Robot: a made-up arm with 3 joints. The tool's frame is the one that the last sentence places.
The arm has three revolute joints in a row. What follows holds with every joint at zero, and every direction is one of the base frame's.
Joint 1 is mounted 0.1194 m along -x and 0.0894 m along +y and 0.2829 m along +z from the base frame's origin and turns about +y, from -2.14 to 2.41 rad.
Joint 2 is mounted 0.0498 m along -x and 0.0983 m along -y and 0.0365 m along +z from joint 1 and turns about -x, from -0.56 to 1.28 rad.
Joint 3 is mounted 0.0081 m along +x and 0.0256 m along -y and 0.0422 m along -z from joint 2 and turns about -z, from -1.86 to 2.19 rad.
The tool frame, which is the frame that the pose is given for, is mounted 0.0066 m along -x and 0.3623 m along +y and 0.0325 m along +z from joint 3; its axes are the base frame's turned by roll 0.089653, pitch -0.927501 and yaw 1.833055 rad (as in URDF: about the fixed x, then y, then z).
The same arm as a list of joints. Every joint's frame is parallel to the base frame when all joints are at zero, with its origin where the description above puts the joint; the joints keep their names.
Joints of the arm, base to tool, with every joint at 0 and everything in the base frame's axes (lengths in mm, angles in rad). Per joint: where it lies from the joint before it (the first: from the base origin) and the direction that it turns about. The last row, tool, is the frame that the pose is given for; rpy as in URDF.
joint 1: axis 0 1 0 xyz -119.4 89.4 282.9
joint 2: axis -1 0 0 xyz -49.8 -98.3 36.5
joint 3: axis 0 0 -1 xyz 8.1 -25.6 -42.2
tool: xyz -6.6 362.3 32.5 rpy 0.0897 -0.9275 1.8331
Joint limits (rad, base to tool): -2.14..2.41 -0.56..1.28 -1.86..2.19

